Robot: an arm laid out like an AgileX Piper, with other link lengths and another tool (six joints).
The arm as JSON. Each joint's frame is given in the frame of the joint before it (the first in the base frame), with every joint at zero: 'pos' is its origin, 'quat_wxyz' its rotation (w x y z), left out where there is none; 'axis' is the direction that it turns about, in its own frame. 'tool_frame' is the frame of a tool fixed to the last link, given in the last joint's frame.
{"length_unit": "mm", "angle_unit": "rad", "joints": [
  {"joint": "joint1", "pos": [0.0, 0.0, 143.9], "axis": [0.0, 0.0, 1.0]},
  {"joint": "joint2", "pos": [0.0, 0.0, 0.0], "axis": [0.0, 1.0, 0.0]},
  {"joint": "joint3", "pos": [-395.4, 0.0, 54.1], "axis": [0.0, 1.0, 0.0]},
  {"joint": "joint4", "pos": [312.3, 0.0, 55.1], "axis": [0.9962, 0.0, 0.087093]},
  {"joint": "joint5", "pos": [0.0, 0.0, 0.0], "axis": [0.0, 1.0, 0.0]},
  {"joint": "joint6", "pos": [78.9, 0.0, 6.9], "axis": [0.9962, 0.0, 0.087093]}
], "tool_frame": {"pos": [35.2, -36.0, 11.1], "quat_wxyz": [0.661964, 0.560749, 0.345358, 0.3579]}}
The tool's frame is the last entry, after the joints.
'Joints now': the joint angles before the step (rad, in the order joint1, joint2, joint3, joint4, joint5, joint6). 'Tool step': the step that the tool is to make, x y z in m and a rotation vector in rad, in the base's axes. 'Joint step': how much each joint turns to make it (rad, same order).
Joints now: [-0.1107, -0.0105, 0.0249, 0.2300, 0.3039, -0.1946]
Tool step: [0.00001, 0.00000, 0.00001, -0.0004, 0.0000, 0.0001]
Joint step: [0.0000, 0.0000, 0.0000, 0.0000, -0.0001, -0.0004]
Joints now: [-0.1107, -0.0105, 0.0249, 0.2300, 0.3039, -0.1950]
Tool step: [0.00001, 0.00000, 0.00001, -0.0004, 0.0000, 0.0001]
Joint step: [0.0000, 0.0000, 0.0000, 0.0000, -0.0001, -0.0004]
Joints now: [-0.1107, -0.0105, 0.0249, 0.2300, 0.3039, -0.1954]
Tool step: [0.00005, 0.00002, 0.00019, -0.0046, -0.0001, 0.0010]
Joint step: [0.0000, 0.0001, 0.0000, 0.0000, -0.0004, -0.0047]
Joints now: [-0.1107, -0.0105, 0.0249, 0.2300, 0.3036, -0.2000]
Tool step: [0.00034, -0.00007, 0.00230, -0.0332, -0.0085, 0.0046]
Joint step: [0.0000, 0.0000, 0.0000, -0.0007, -0.0102, -0.0324]
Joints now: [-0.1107, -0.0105, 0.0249, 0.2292, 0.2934, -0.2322]
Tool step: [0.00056, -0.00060, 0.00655, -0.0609, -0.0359, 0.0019]
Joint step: [0.0000, 0.0000, 0.0001, -0.0012, -0.0400, -0.0572]
